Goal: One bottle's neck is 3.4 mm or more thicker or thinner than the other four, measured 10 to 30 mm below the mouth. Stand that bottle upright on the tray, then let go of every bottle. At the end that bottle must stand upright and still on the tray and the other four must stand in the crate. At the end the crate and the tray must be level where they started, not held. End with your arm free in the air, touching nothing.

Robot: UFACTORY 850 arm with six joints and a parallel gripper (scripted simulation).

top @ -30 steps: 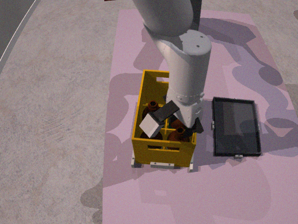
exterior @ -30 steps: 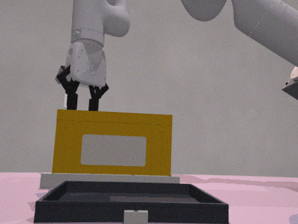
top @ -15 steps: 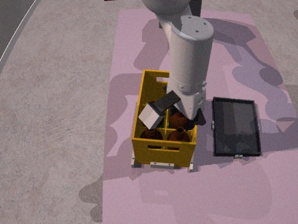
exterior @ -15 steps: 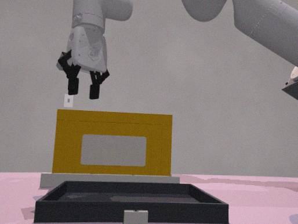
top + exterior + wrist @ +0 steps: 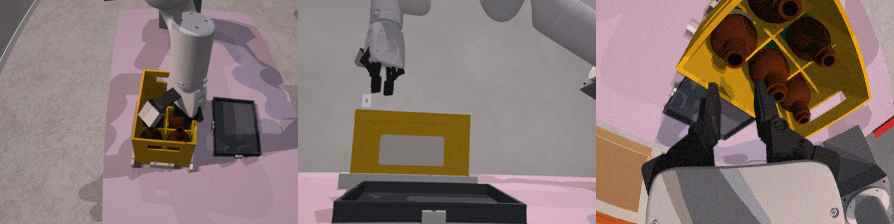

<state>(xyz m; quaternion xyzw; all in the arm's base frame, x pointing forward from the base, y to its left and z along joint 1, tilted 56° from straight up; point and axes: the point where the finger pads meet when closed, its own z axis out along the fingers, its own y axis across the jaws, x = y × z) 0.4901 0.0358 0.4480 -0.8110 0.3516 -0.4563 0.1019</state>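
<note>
The bottle lies 17 cm behind my hand, 16 cm below it and 3 cm to the left of it. From my hand the other things lie so: tray: 25 cm to the left, 23 cm below, 8 cm behind; then yellow crate: 16 cm below, 9 cm behind, 3 cm to the right.
</note>
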